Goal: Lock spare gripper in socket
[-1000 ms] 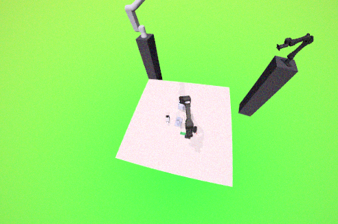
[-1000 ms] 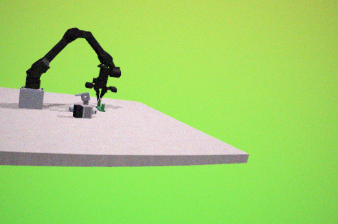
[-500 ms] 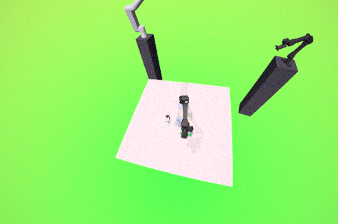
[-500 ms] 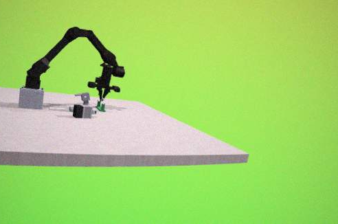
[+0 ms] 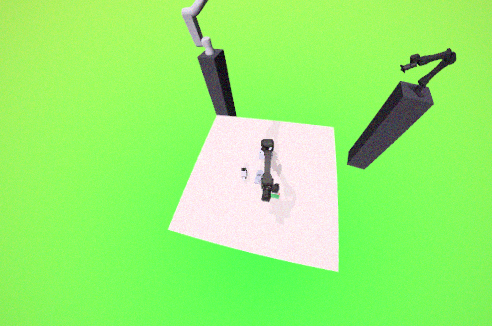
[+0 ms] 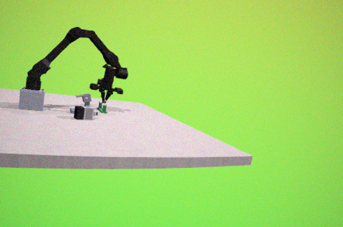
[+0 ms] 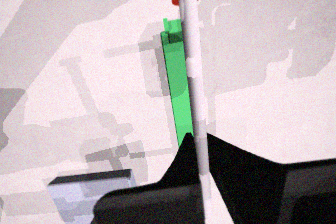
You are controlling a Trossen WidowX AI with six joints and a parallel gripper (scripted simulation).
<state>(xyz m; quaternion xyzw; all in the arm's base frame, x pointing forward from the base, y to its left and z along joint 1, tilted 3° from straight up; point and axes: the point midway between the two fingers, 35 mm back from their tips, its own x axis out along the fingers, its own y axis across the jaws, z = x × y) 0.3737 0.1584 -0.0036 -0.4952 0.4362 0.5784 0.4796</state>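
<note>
The green rest is 2 cm to the left of my gripper tip and 2 cm below it. Round my gripper tip: spare gripper (26 cm to the right, 9 cm behind, 2 cm below); then grey mount (11 cm to the right, 11 cm behind).
</note>
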